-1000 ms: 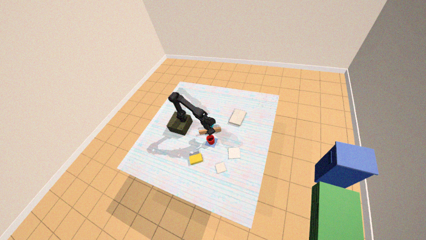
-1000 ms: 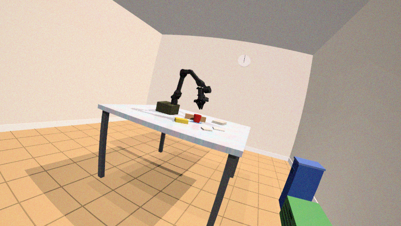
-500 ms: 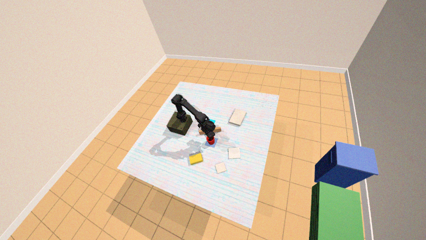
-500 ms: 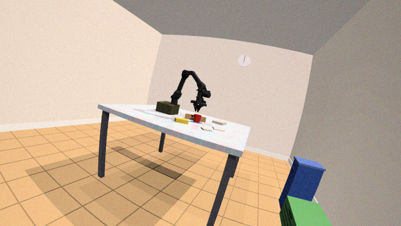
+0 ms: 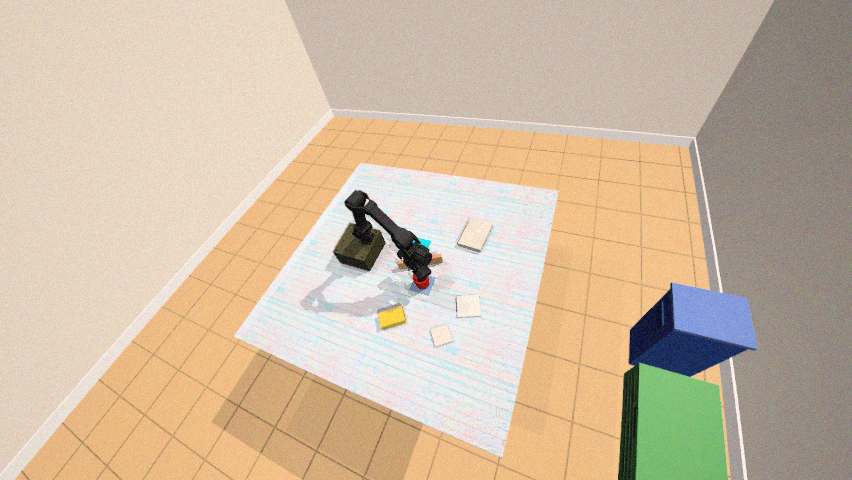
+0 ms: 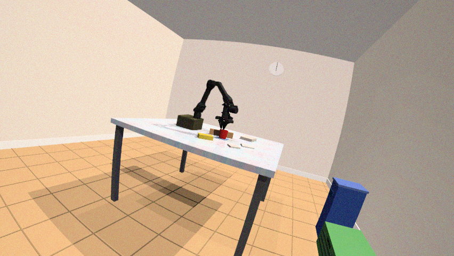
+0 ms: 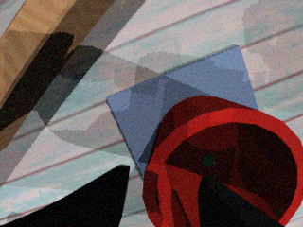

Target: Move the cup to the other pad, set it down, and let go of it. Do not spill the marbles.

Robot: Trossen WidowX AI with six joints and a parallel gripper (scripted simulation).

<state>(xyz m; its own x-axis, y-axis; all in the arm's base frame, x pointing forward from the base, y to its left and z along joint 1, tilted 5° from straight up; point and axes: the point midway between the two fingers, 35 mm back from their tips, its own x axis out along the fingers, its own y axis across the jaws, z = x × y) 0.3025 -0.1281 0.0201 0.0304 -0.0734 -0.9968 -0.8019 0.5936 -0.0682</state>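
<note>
Right now the red cup is 4 cm below my gripper tip, 2 cm to the right of it and 2 cm ahead of it. Also, from my gripper tip: cyan pad 19 cm to the left, 8 cm below, 6 cm behind; then light blue pad 8 cm below, 2 cm to the right, 2 cm ahead; then brown bar 9 cm to the left, 6 cm below, 2 cm behind.
</note>
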